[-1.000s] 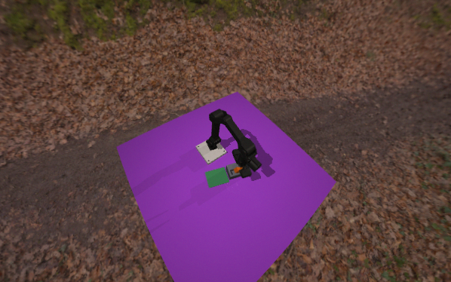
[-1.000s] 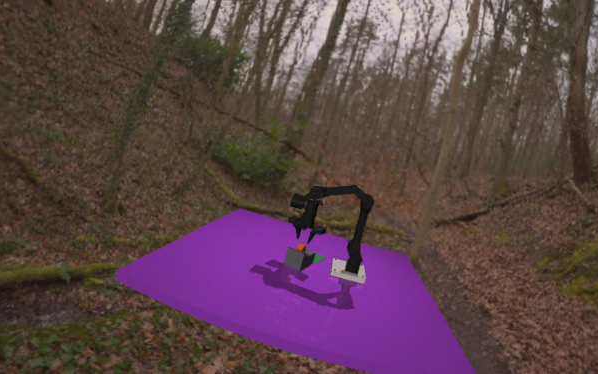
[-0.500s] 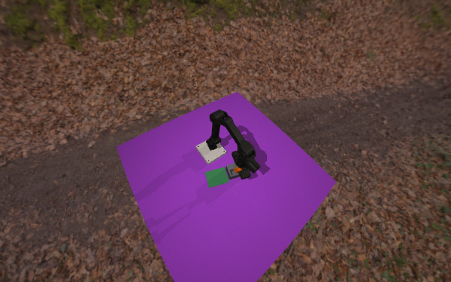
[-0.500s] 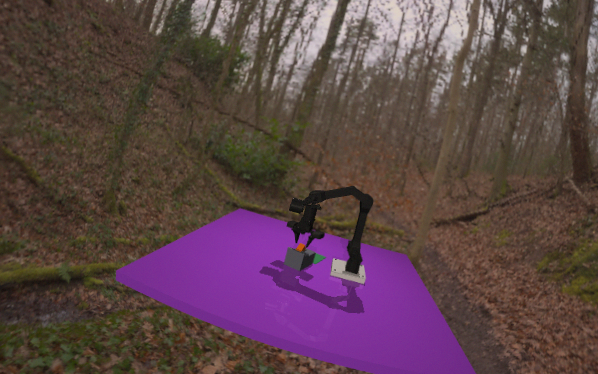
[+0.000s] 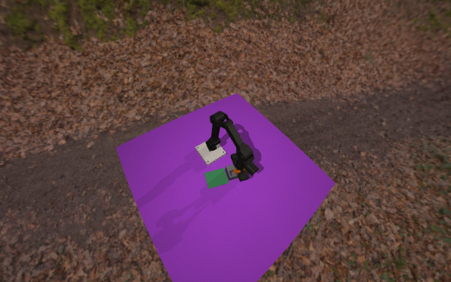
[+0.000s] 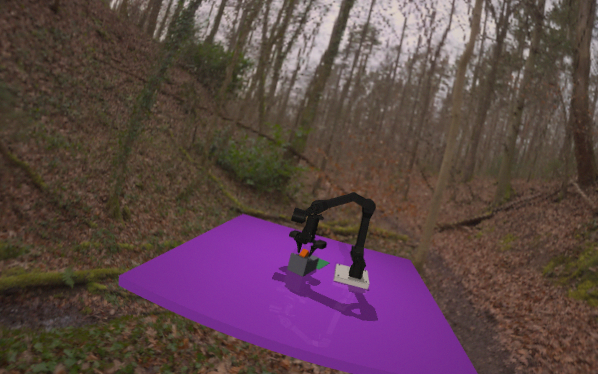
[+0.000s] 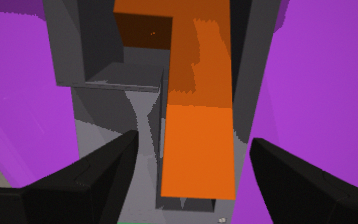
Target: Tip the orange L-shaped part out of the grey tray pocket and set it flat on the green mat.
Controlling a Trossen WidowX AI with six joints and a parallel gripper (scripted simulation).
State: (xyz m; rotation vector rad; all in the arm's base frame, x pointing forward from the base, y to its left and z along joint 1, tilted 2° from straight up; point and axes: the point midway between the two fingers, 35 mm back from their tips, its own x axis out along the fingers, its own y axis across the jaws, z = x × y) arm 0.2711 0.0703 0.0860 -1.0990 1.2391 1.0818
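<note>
Right now the green mat is 4 cm behind my gripper tip, 14 cm to the right of it and 8 cm below it. From my gripper tip the other things lie so: orange L-shaped part 1 cm behind, 4 cm to the left, 3 cm below.
</note>
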